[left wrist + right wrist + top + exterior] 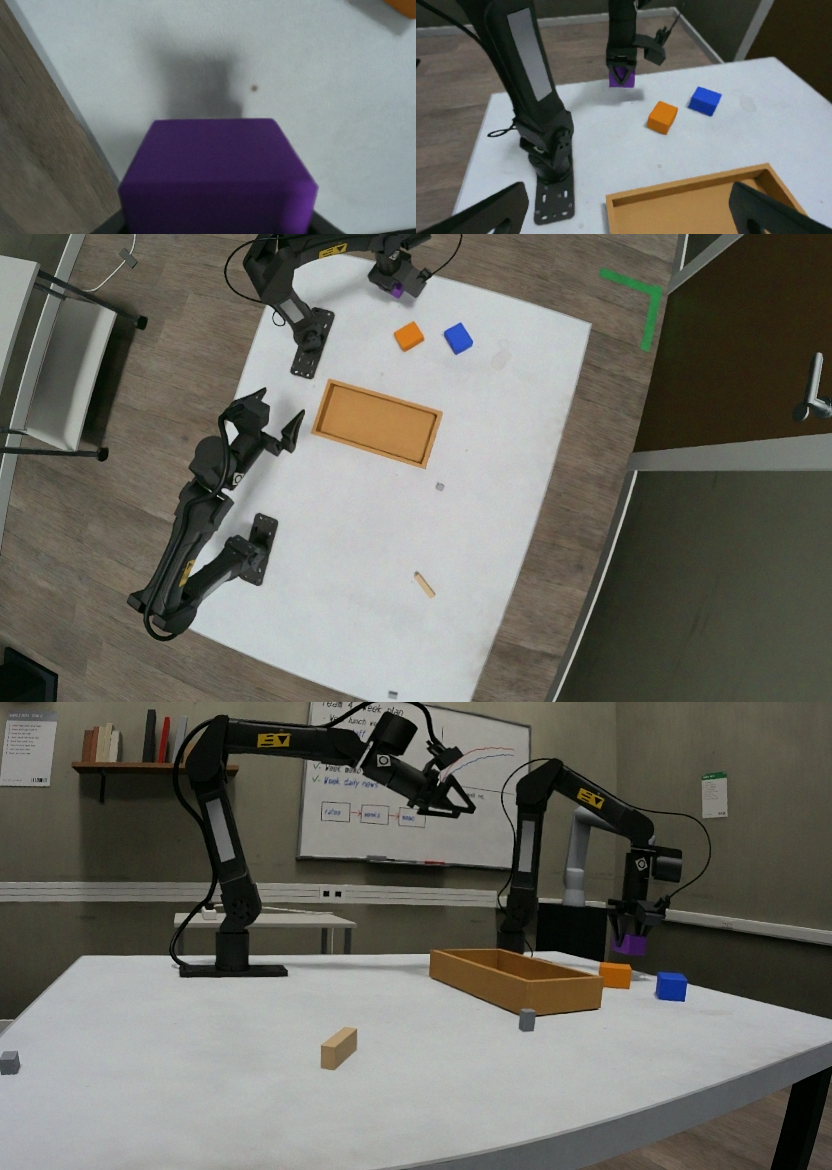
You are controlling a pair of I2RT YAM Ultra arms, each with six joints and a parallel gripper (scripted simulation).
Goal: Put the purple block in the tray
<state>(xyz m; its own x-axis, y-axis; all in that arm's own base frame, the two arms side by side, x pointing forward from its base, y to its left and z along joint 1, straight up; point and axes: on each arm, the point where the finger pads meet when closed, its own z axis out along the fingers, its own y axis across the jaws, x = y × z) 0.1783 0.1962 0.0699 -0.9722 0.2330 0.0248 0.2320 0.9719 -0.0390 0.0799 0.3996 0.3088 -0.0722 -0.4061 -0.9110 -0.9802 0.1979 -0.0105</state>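
Right now my left hand is 5 cm short of the wooden tray, 36 cm to the left of it and 6 cm above it. Also, from my left hand: purple block: right at my left hand; orange block: 7 cm ahead, 12 cm to the right, 5 cm below; blue block: 20 cm ahead, 9 cm to the right, 5 cm below.
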